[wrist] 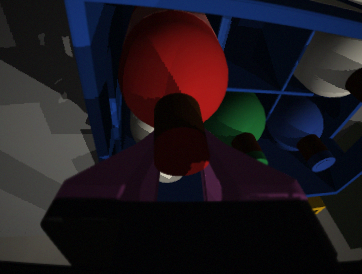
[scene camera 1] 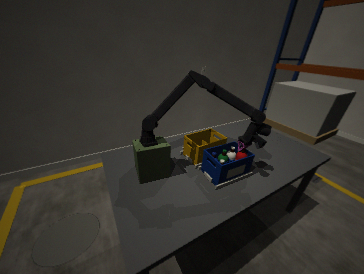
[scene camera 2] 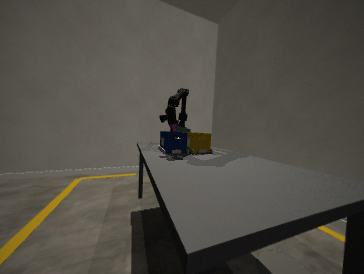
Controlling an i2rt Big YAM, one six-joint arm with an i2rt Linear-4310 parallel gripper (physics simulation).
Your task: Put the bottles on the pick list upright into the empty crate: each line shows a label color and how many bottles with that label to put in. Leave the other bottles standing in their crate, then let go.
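Frame: origin at the arm's base, x ahead, y left, z up, level; centimetres.
Seen in the pictures: gripper, fingertip midpoint: (wrist: 180, 136) (scene camera 1: 240, 150) (scene camera 2: 173, 131); arm's base, link origin: (scene camera 1: 148, 142) (scene camera 2: 181, 127).
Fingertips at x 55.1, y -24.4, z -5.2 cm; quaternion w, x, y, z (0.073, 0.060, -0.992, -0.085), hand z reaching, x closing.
Offsets run from my fingertips to a thing's top centre. "*": to the spot under its first point. Level surfaces: height alone.
My gripper (scene camera 1: 241, 146) (scene camera 2: 173, 128) (wrist: 180, 136) is shut on the neck of a red bottle @[dy -2.3, dx +0.3, dz +3.5 cm] (scene camera 1: 241, 156) (wrist: 175, 60), over the end of the blue crate @[dy +1.4, dx -8.3, dz +0.0 cm] (scene camera 1: 212, 173) (scene camera 2: 173, 145) (wrist: 80, 65). The bottle's body shows large in the wrist view, at the crate's wall; its base is hidden. In the crate stand a green bottle @[dy +5.5, dx -8.2, dz -1.2 cm] (scene camera 1: 223, 158) (wrist: 240, 115), a white bottle (scene camera 1: 231, 156) (wrist: 325, 70) and a blue bottle @[dy +5.7, dx -16.8, dz -1.2 cm] (wrist: 300, 120). Another pale bottle @[* dy +4.5, dx +2.5, dz -6.0 cm] (wrist: 141, 125) is mostly hidden behind the red one. The yellow crate @[dy +25.0, dx -10.5, dz +0.0 cm] (scene camera 1: 190, 151) (scene camera 2: 200, 142) stands beside the blue crate. No pick list is readable.
The arm stands on a green block (scene camera 1: 152, 162) at the left of the table @[dz -17.5 cm] (scene camera 1: 170, 220) (scene camera 2: 260, 190). The two crates stand close together, with their walls near each other. A large pale box (scene camera 1: 305, 107) stands beyond the table by the rack (scene camera 1: 278, 60).
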